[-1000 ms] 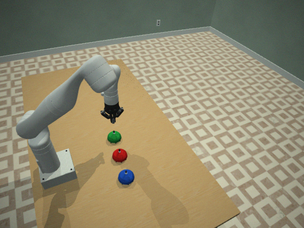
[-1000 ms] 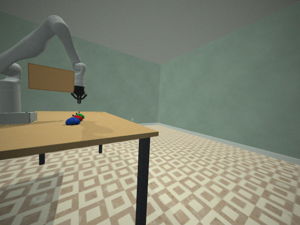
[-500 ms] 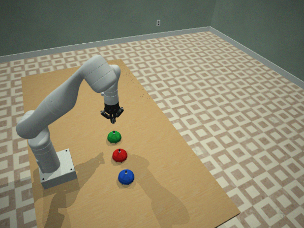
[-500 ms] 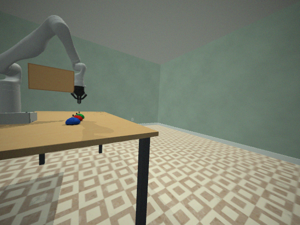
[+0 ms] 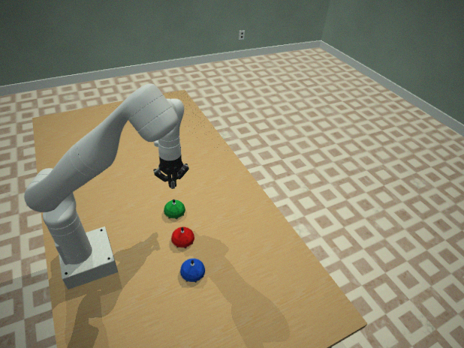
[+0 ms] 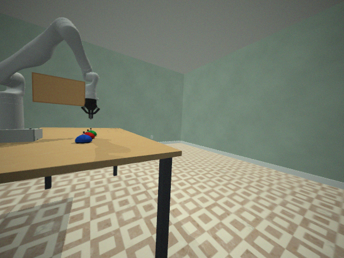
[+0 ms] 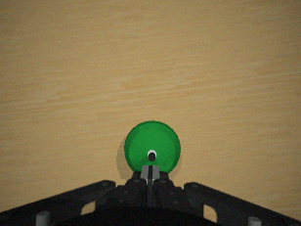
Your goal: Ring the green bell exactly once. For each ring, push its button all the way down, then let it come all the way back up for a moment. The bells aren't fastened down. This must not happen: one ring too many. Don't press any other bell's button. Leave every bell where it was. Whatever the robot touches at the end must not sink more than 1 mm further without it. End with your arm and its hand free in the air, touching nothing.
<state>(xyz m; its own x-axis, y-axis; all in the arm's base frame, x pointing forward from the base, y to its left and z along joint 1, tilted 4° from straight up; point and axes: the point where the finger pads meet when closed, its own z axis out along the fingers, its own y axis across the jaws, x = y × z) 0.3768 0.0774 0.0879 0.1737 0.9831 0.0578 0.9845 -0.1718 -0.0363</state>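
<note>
Right now the green bell is 110 mm below my hand. From my hand the other things lie so: red bell: 140 mm to the right, 110 mm below, 20 mm behind; then blue bell: 280 mm to the right, 110 mm below, 50 mm behind.
</note>
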